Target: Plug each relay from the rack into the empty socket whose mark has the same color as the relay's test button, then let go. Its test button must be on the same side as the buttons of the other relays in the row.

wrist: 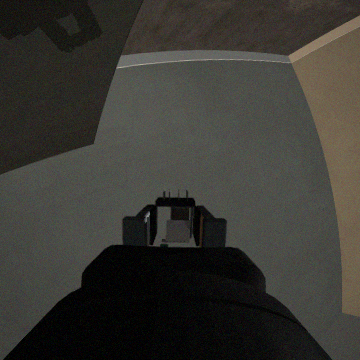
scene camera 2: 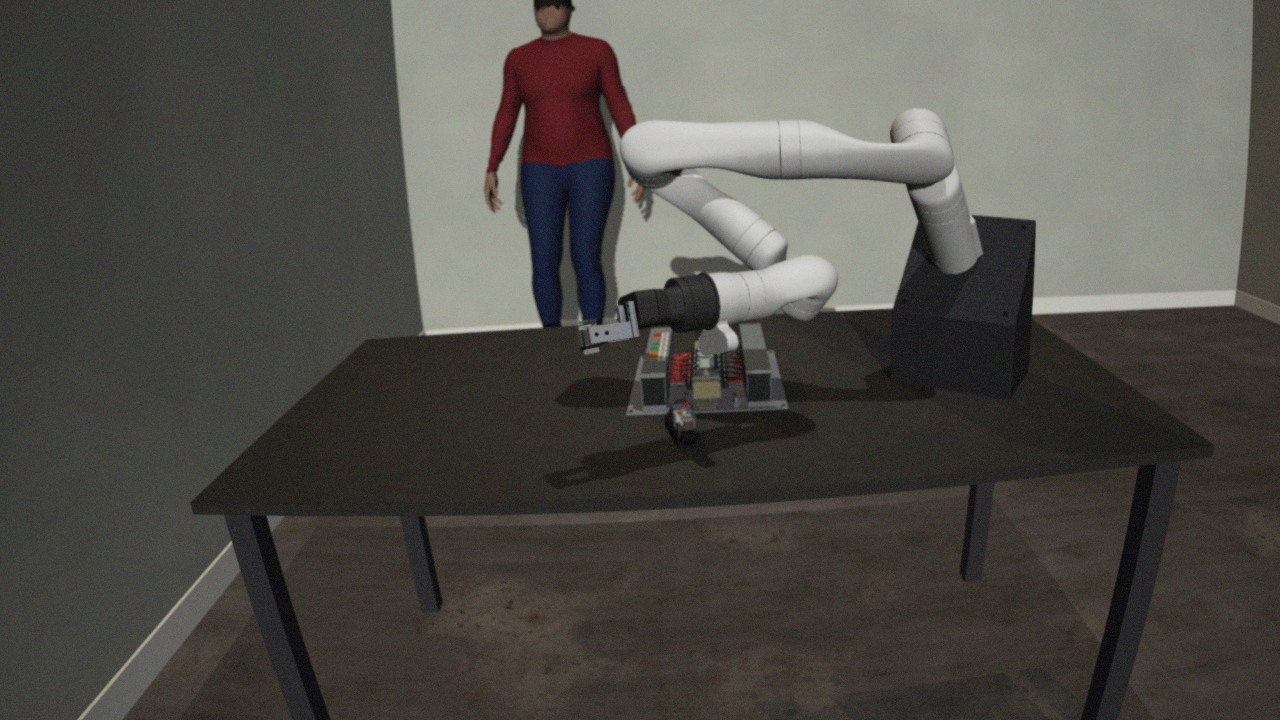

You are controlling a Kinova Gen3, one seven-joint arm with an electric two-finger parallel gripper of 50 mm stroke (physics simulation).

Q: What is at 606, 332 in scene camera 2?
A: My gripper.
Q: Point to a socket board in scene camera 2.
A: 677, 394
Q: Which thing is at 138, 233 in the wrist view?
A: My gripper.
